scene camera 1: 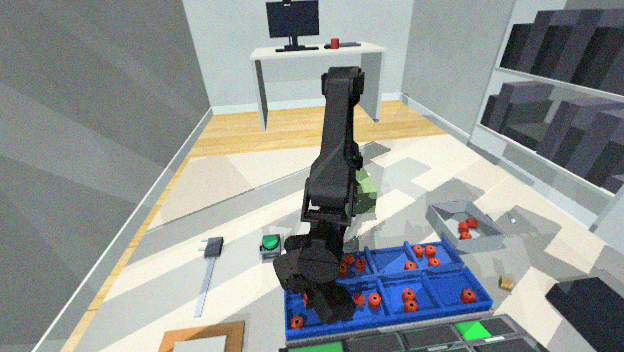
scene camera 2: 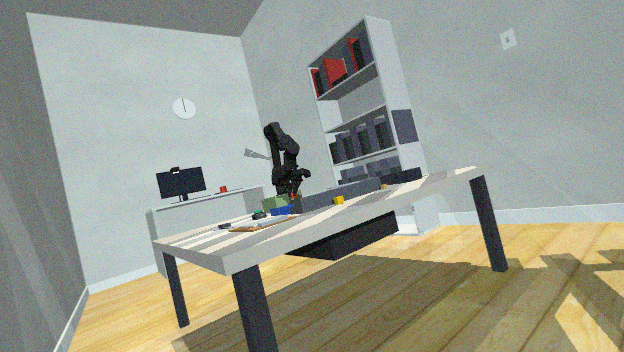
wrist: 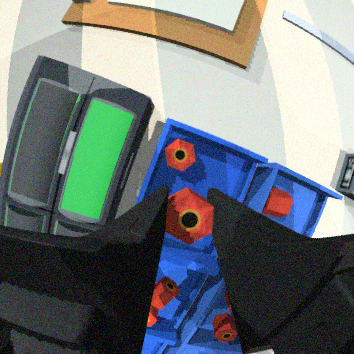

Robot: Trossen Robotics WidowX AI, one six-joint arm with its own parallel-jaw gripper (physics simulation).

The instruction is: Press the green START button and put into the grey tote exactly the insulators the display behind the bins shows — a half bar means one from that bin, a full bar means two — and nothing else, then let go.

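Places are measured from the arm's base along level axes (x ahead, y left, z up), in centimetres.
Pixels of known places: gripper, fingertip midpoint: (scene camera 1: 305,303) (scene camera 2: 292,196) (wrist: 187,194); arm's base, link origin: (scene camera 2: 283,194).
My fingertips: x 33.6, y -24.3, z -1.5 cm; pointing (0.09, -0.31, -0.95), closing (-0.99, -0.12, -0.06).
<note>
For each thing: its middle in the pictures, then the offset to it from my fingertips. "spot": a spot on its surface instead.
- red hexagonal insulator, body centre: (wrist: 187,212) dx -0.1, dy +1.0, dz +0.4 cm
- grey tote, body centre: (scene camera 1: 461,225) dx -9.1, dy +49.1, dz -4.2 cm
- green START button, body centre: (scene camera 1: 271,244) (scene camera 2: 258,214) dx -21.9, dy -3.6, dz -4.9 cm
- display, surface spot: (scene camera 1: 372,345) spot: dx +10.2, dy +9.3, dz -2.2 cm
- large green bar, body centre: (wrist: 96,160) dx +8.1, dy -0.7, dz -4.5 cm
- smaller green patch, surface spot: (scene camera 1: 472,330) spot: dx +14.1, dy +27.9, dz -2.2 cm
- caliper-like tool, surface spot: (scene camera 1: 205,285) spot: dx -16.3, dy -21.2, dz -6.5 cm
- wood-edged board, surface spot: (wrist: 252,45) spot: dx -4.9, dy -15.6, dz -6.3 cm
- small tan block, body centre: (scene camera 1: 505,283) dx +7.8, dy +45.4, dz -5.9 cm
- black box, surface spot: (scene camera 1: 590,310) spot: dx +18.9, dy +51.2, dz -1.7 cm
- yellow block, body centre: (scene camera 2: 338,200) dx +22.0, dy +3.3, dz -5.5 cm
My gripper (wrist: 187,194) is shut on a red hexagonal insulator (wrist: 189,220), held above the near-left bin. Another insulator (scene camera 1: 296,322) (wrist: 180,154) lies in that bin. The blue bins (scene camera 1: 390,320) (wrist: 217,140) hold several more red insulators. The grey tote (scene camera 1: 479,244) stands at the right in scene view 1, with three red insulators (scene camera 1: 464,227) visible inside. The green START button (scene camera 1: 270,242) is left of the bins. The display (scene camera 1: 372,345) shows a large green bar (scene camera 1: 315,347) (wrist: 97,160) at its left and a smaller green patch (scene camera 1: 472,330) farther right. Its lower part is cut off in scene view 1.
A green block (scene camera 1: 367,192) (scene camera 2: 275,202) stands behind the arm. A caliper-like tool (scene camera 1: 205,285) and a wood-edged board (scene camera 1: 235,335) (wrist: 252,45) lie at the left. A small tan block (scene camera 1: 506,283) and a black box (scene camera 1: 590,310) are at the right. A yellow block (scene camera 2: 338,200) lies beside the display.
</note>
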